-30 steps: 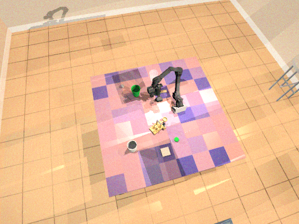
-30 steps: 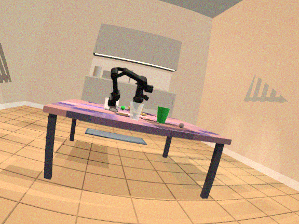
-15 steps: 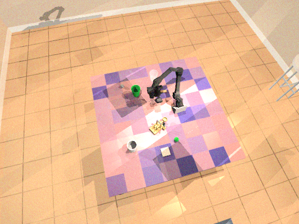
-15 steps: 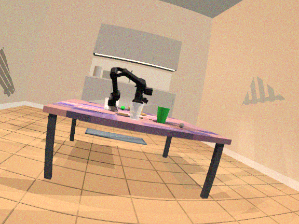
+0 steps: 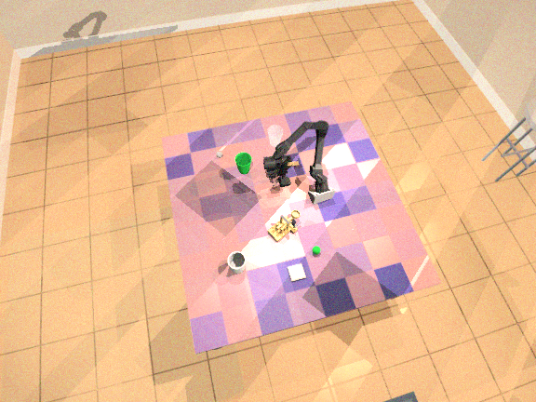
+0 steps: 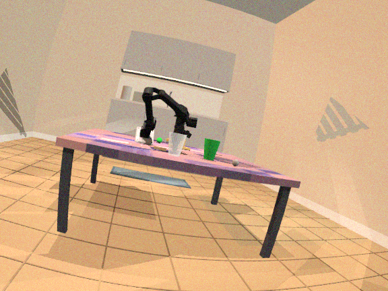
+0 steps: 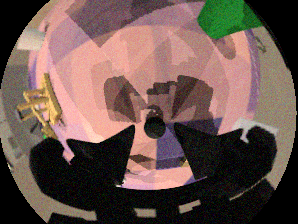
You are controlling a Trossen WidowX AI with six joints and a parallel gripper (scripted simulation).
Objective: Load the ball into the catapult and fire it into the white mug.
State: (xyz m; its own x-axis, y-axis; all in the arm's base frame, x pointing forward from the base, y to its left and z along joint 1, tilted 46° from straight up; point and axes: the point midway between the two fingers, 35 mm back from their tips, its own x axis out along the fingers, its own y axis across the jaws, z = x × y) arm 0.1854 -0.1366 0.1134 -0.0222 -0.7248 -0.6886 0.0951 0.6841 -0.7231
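Now: the wooden catapult 70 mm ahead of my gripper tip, 290 mm to the left of it and 40 mm above it. Round my gripper tip: small dark ball (right at my gripper tip); green cup (180 mm ahead, 140 mm to the right, 20 mm above); wooden block (110 mm behind, 80 mm to the right).
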